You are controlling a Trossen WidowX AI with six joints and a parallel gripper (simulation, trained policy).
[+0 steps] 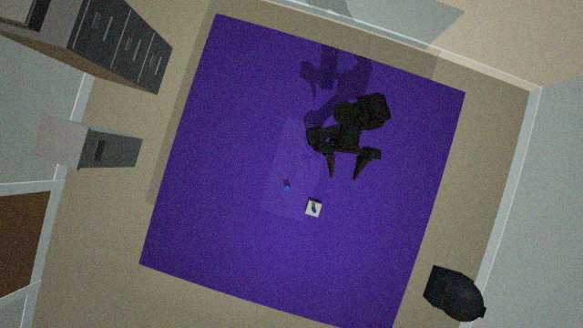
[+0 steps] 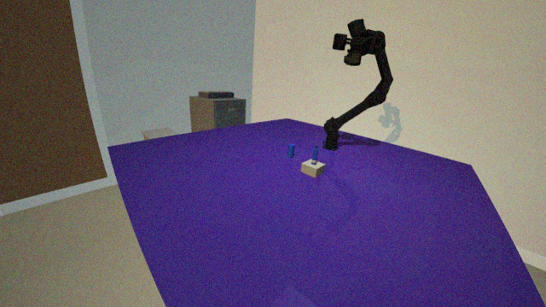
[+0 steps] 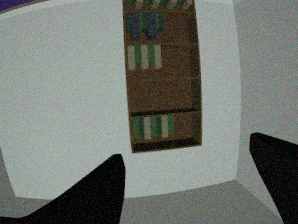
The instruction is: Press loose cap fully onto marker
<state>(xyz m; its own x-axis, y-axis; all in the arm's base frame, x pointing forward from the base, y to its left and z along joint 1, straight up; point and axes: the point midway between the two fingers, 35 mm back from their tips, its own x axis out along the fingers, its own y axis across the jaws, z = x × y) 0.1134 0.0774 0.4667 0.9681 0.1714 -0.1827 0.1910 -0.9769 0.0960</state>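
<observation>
Now: gripper tip 12 cm short of the blue marker cap, 14 cm to the left of it and 43 cm above it. Also, from my gripper tip: tan holder block 17 cm ahead, 44 cm below.
</observation>
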